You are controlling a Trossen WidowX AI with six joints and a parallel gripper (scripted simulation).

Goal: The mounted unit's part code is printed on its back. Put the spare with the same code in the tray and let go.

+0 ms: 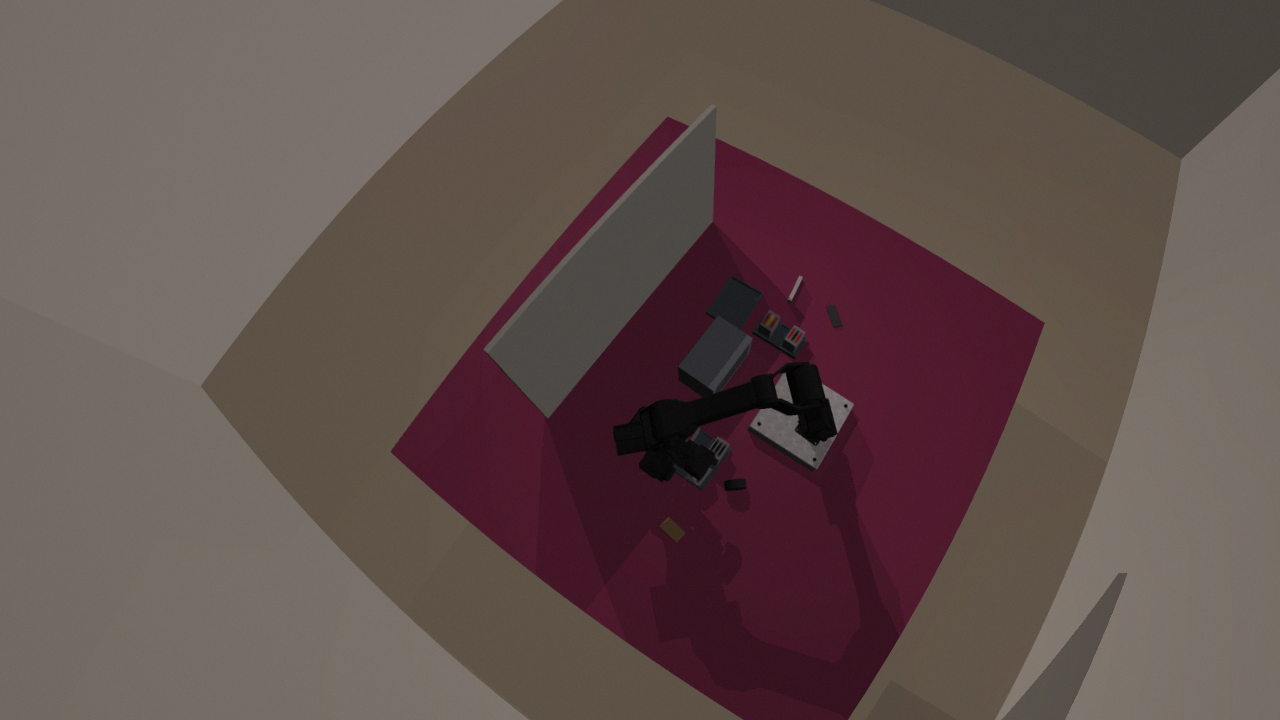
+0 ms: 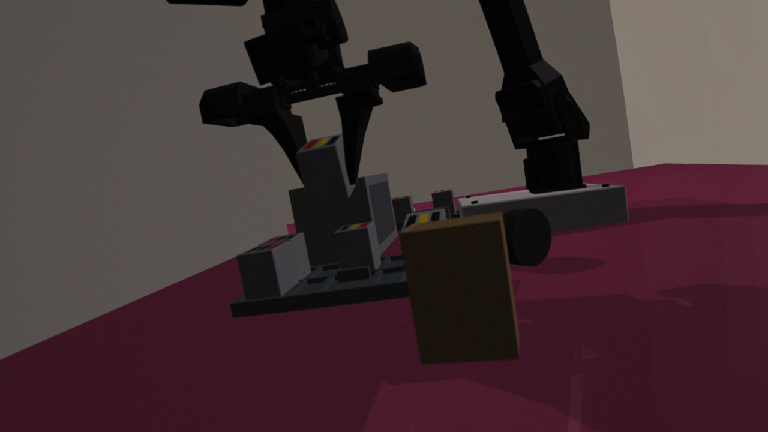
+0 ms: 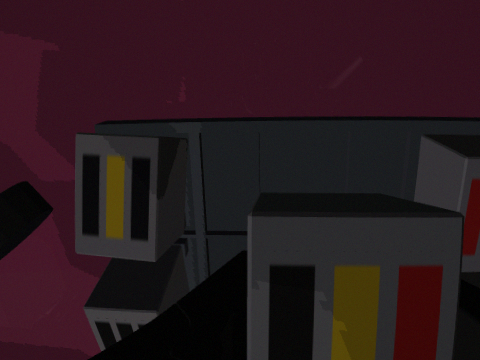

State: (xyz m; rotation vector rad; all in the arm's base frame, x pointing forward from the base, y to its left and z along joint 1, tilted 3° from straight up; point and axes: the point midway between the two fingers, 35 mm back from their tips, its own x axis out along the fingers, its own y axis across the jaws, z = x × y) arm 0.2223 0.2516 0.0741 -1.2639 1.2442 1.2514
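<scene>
The dark tray is 410 mm to the right of my gripper tip, 120 mm ahead of it and 90 mm below it. The rest, counted from my gripper tip: black cylinder (150 mm behind, 70 mm below, 30 mm to the right); spare rack (90 mm below, 30 mm to the right); grey spare (30 mm above).
</scene>
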